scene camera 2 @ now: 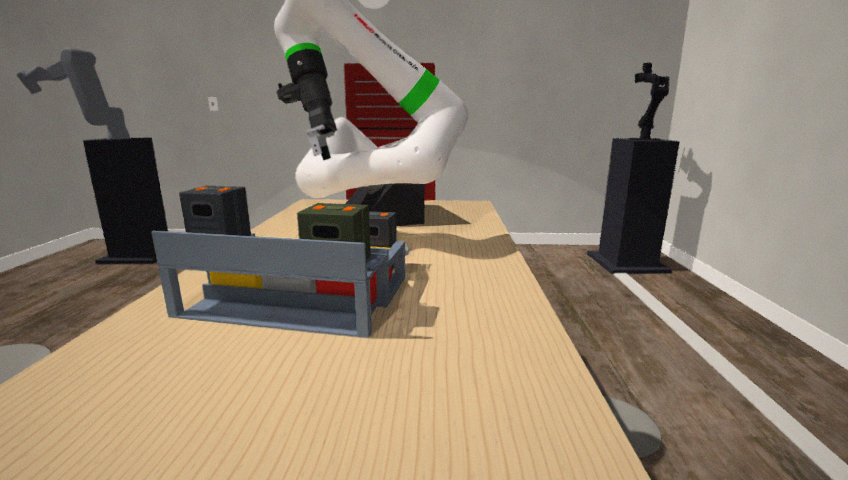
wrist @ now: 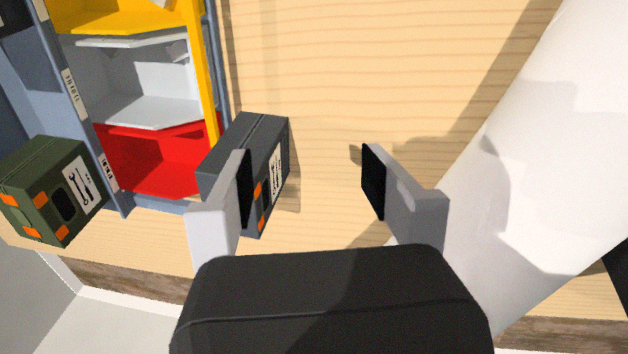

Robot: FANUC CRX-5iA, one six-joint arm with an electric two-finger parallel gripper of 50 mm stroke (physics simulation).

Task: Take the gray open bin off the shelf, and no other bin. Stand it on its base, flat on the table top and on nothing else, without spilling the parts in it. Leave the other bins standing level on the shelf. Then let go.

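Frame: origin at the arm's base, x ahead, y left, z up, level; millimetres.
Where they show: gripper, fingertip midpoint: (scene camera 2: 322,157) (wrist: 307,168).
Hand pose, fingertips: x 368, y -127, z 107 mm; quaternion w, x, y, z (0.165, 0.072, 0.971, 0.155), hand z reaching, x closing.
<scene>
Things, the pixels of their top centre, and the offset from my fingertips.
- gray open bin, top centre: (wrist: 115,88) (scene camera 2: 304,251) dx +266, dy +5, dz -166 mm
- yellow bin, top centre: (scene camera 2: 254,248) dx +243, dy -104, dz -166 mm
- red bin, top centre: (wrist: 142,167) (scene camera 2: 355,255) dx +291, dy +115, dz -166 mm
- green case, top centre: (wrist: 20,217) (scene camera 2: 334,207) dx +386, dy +95, dz -48 mm
- dark gray case, top centre: (wrist: 227,209) (scene camera 2: 373,213) dx +148, dy +139, dz -115 mm
- dark case, top centre: (scene camera 2: 213,189) dx +334, dy -130, dz -25 mm
- yellow bar, top centre: (wrist: 202,88) dx +167, dy +26, dz -182 mm
The gray open bin (scene camera 2: 288,284) (wrist: 167,111) sits on the blue-gray shelf (scene camera 2: 363,312) (wrist: 155,204), between the yellow bin (scene camera 2: 235,278) (wrist: 125,21) and the red bin (scene camera 2: 333,287) (wrist: 150,172). In the wrist view its open side faces the camera, and small gray parts show in its upper area. My gripper (scene camera 2: 321,152) (wrist: 307,168) is open and empty. It is raised high above the table, beyond the shelf in the scene view. In the wrist view the gray bin lies up and left of the fingers, outside the gap between them.
A green case (scene camera 2: 354,231) (wrist: 30,160) stands at the shelf's near side. A dark gray case (scene camera 2: 389,228) (wrist: 250,150) stands on its far side, partly behind the left finger in the wrist view. Another dark case (scene camera 2: 214,220) is at the left. A yellow bar (wrist: 200,75) crosses before the bins' edge.
</scene>
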